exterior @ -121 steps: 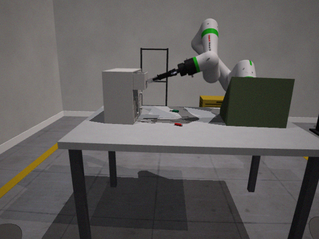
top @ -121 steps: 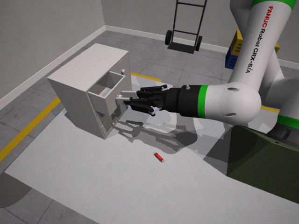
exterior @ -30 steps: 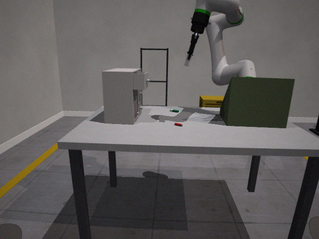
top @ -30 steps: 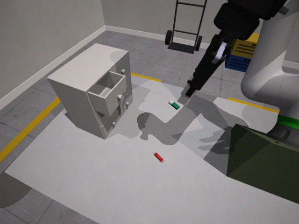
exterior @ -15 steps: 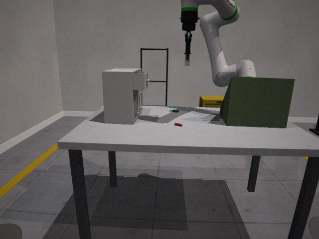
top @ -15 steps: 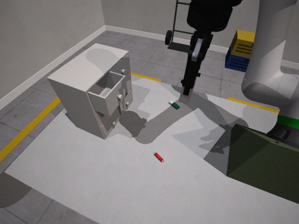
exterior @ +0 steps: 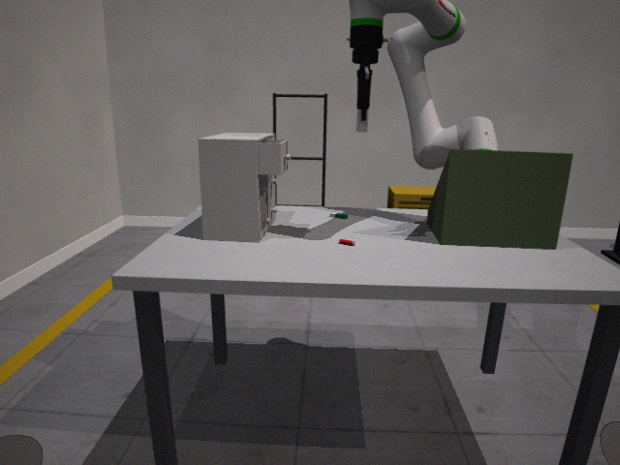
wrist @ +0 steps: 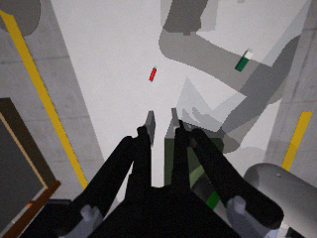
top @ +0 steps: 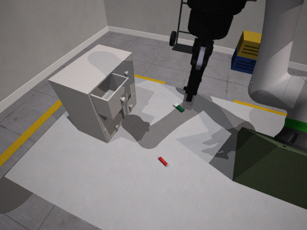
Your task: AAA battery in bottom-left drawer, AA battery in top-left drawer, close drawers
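The red battery is 37 cm below my hand, 5 cm to the left of it and 3 cm ahead of it. The rest, counted from my hand: green-and-white battery (37 cm below, 29 cm to the right, 8 cm ahead); then green battery (38 cm ahead, 36 cm below, 3 cm to the right).
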